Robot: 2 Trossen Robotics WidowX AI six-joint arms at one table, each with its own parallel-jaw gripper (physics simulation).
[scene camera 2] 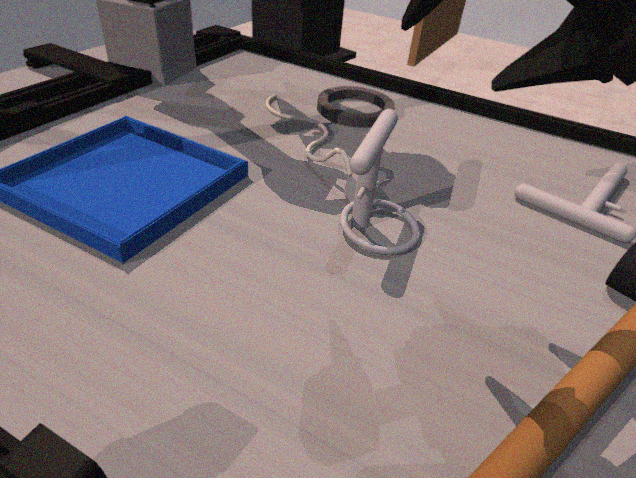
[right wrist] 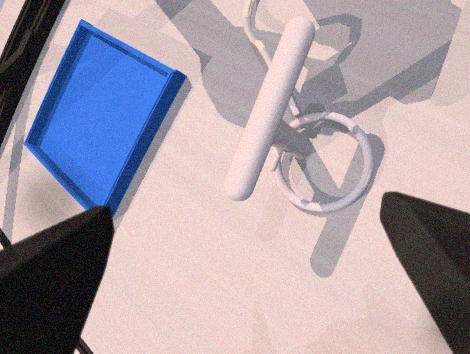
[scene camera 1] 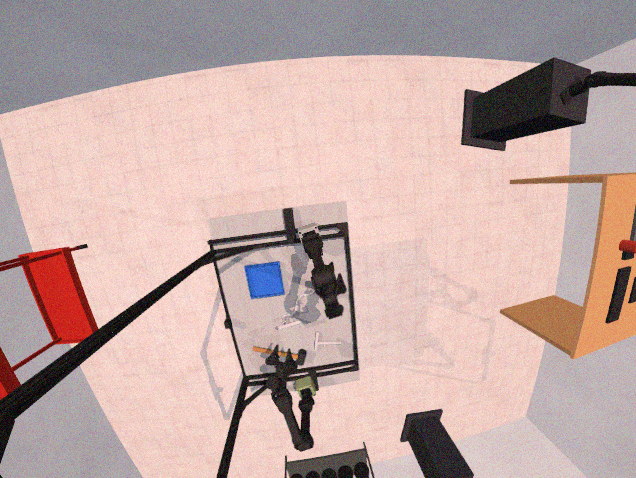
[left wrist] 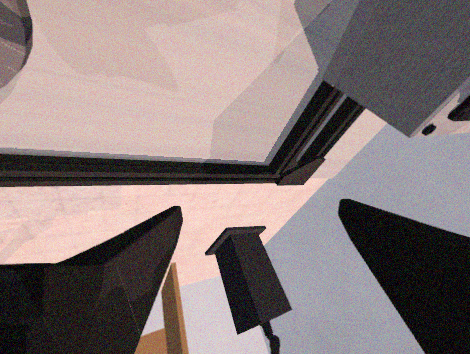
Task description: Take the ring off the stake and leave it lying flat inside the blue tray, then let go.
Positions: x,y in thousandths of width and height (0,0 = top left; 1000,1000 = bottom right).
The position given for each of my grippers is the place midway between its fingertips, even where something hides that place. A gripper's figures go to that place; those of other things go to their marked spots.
My right gripper (scene camera 2: 708,120): 40 cm from the lens. A hammer (scene camera 2: 866,892): 37 cm from the lens.
